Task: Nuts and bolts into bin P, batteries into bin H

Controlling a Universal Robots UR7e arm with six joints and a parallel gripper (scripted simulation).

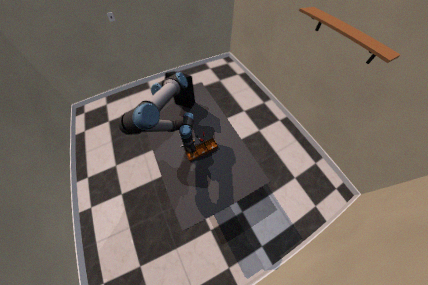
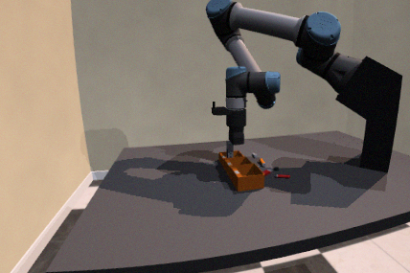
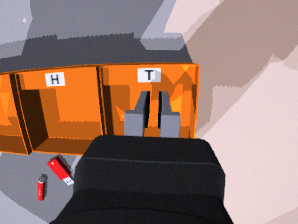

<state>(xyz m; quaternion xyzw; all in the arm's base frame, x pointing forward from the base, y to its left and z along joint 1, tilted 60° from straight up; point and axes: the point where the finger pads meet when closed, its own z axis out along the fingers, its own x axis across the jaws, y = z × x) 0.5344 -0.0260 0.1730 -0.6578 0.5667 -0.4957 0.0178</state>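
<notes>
Right now my hand is 9 cm to the right of the orange three-compartment bin, 1 cm short of it and 1 cm above it. Round my hand: orange battery 11 cm behind, 6 cm to the left, 3 cm below; grey bolt 12 cm behind, 3 cm below, 1 cm to the right; dark nut 13 cm to the left, 13 cm behind, 3 cm below.
</notes>
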